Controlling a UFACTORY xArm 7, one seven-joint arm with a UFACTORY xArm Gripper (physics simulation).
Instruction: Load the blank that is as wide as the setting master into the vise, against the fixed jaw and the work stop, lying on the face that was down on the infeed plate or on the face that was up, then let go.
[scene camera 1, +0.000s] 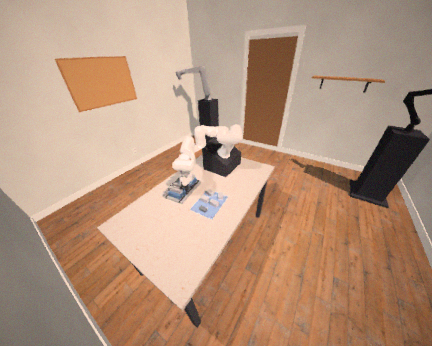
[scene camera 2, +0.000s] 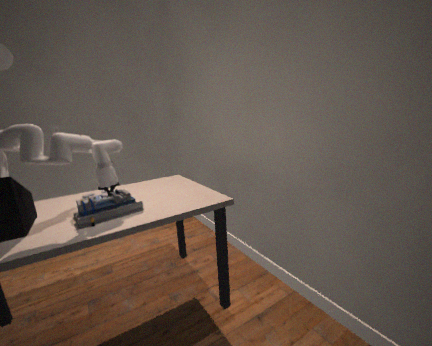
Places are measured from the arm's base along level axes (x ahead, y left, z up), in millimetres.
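Where they show: gripper, fingertip midpoint: (scene camera 1: 186, 189); arm's base at its link origin: (scene camera 1: 223, 153).
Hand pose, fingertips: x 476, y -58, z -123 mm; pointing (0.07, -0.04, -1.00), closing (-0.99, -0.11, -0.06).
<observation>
Things, the pixels of their top centre, and the offset from my fingertips. Level surfaces: height alone.
- vise at its top centre: (scene camera 2: 106, 195) (scene camera 1: 181, 180) 40 mm up, 31 mm back, 76 mm right
- blue infeed plate at its top centre: (scene camera 1: 209, 202) 51 mm down, 22 mm back, 212 mm left
- dark grey block at its top centre: (scene camera 1: 203, 207) 26 mm down, 67 mm ahead, 217 mm left
- white table at its surface level: 59 mm down
The vise (scene camera 1: 174, 198) (scene camera 2: 116, 212), grey with blue parts, stands on the table. My gripper (scene camera 1: 183, 184) (scene camera 2: 109, 192) is shut with nothing between its fingers, and its tips are low over the vise or at its top; whether they touch a part there is too small to tell. The blue infeed plate (scene camera 1: 210, 215) lies beside the vise in the scene camera 1 view. A dark grey block (scene camera 1: 203, 209) lies near its front corner, and several lighter grey pieces lie farther back on it. Which is the setting master or the matching blank, I cannot tell. The arm partly hides the vise.
The white table (scene camera 1: 165, 245) (scene camera 2: 175, 195) carries the vise and the plate. The arm's black base (scene camera 1: 220, 162) (scene camera 2: 15, 210) stands at the table's far end in the scene camera 1 view. Two black pedestals (scene camera 1: 208, 112) (scene camera 1: 389, 165) with other arms stand on the floor beyond the table.
</observation>
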